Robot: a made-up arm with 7 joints.
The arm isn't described. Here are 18 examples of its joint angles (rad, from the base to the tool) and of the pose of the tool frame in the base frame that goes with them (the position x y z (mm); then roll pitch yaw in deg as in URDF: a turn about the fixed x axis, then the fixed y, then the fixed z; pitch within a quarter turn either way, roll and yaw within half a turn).
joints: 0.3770 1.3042 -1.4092 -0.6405 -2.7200 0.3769 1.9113
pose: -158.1 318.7 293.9 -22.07 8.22 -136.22
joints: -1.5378 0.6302 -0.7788 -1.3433 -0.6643 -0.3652 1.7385
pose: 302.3 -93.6 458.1 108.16 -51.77 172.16
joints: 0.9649 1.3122 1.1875 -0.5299 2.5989 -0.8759 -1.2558
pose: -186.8 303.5 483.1 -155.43 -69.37 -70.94
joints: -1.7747 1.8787 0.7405 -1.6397 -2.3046 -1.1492 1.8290
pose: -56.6 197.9 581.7 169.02 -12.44 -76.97
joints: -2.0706 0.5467 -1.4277 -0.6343 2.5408 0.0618 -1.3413
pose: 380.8 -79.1 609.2 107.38 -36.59 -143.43
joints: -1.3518 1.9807 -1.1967 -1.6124 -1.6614 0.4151 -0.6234
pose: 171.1 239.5 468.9 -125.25 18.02 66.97
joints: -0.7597 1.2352 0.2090 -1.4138 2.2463 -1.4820 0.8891
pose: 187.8 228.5 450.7 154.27 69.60 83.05
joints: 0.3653 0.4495 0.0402 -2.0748 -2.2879 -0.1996 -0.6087
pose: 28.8 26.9 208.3 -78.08 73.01 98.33
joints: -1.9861 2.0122 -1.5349 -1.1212 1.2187 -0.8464 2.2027
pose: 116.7 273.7 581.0 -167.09 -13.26 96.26
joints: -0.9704 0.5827 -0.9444 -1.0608 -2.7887 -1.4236 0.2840
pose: 303.3 9.6 238.8 -47.98 5.65 149.65
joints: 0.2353 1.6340 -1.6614 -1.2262 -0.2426 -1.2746 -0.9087
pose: -98.8 256.0 329.2 32.61 -48.98 -160.54
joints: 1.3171 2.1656 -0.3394 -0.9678 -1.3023 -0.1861 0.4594
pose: 19.2 308.0 499.0 -60.64 16.12 -160.02
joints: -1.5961 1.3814 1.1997 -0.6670 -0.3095 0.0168 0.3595
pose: 108.4 300.5 552.1 -127.84 -11.51 -165.12
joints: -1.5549 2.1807 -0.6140 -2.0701 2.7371 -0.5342 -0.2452
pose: 46.0 173.8 597.0 177.82 -25.54 146.72
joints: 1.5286 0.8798 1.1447 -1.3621 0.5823 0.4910 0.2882
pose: -147.2 215.6 537.2 68.94 -31.87 17.16
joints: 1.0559 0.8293 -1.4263 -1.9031 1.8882 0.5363 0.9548
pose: -238.2 -31.2 279.3 82.52 50.10 166.36
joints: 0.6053 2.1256 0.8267 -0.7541 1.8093 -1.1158 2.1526
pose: 72.3 258.6 669.7 175.17 -0.24 94.04
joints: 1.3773 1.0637 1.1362 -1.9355 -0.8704 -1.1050 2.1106
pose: -65.8 166.7 483.3 -5.18 -42.82 -24.91
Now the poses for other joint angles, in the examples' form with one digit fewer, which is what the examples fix.
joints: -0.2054 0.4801 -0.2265 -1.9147 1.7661 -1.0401 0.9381
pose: 151 47 242 -140.2 50.9 92.7
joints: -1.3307 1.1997 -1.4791 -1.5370 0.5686 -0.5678 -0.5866
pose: 279 67 395 83.1 6.8 -156.9
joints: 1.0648 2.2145 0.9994 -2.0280 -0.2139 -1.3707 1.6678
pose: 142 86 550 -29.7 -52.0 -95.1
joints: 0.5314 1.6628 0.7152 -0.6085 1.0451 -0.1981 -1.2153
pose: -11 326 555 108.7 8.9 -30.3
